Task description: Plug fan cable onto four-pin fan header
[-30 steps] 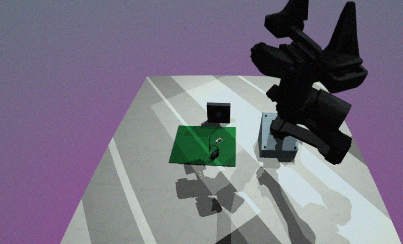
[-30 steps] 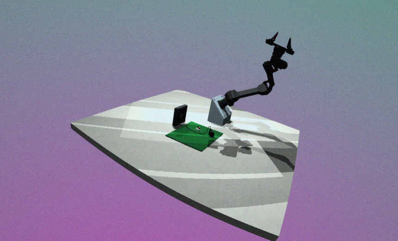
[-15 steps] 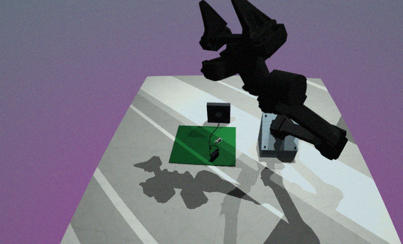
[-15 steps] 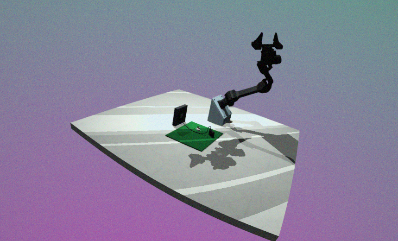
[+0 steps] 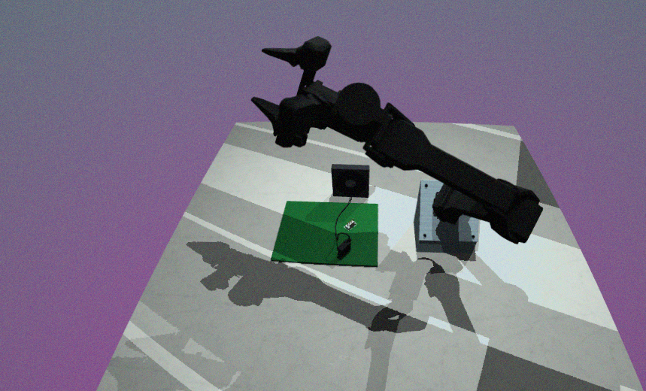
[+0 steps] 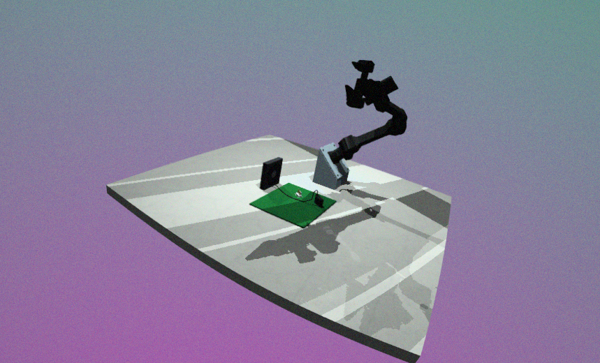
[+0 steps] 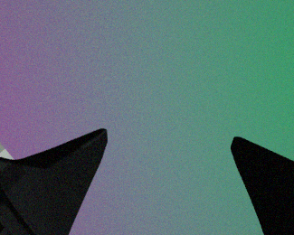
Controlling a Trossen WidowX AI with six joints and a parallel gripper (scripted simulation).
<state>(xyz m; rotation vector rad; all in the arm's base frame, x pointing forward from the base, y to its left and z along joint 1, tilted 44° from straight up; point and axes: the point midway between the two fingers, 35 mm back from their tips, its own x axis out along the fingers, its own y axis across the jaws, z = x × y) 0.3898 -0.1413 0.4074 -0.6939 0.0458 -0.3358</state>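
Now: gripper tip 12 cm past the black plug, 7 cm to the left of it and 54 cm above it. Also, from my gripper tip: green board (6 cm behind, 15 cm to the right, 57 cm below); then black square fan (10 cm behind, 31 cm to the right, 50 cm below); then pale header (12 cm behind, 17 cm to the right, 56 cm below).
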